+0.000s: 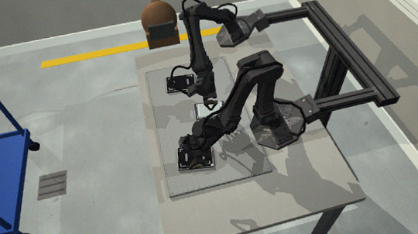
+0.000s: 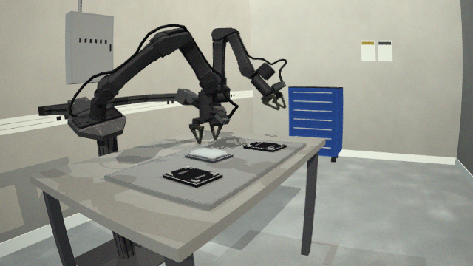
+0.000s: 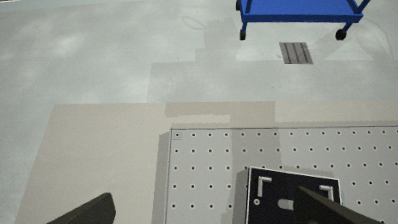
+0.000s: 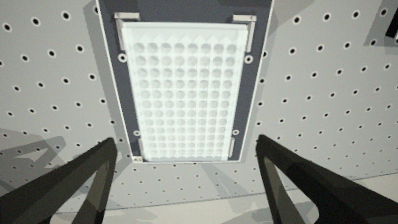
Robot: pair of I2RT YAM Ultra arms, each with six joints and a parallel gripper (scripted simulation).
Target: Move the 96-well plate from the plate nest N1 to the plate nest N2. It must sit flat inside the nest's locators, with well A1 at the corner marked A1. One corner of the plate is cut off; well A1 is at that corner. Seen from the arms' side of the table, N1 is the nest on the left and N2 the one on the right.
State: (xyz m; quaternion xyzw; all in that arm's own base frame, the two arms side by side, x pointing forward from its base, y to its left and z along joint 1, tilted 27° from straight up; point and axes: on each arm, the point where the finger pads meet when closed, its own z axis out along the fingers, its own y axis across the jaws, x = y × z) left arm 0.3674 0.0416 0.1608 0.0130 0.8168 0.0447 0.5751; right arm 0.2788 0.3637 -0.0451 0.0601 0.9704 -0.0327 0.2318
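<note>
My right gripper is now 6 cm above the white 96-well plate.
</note>
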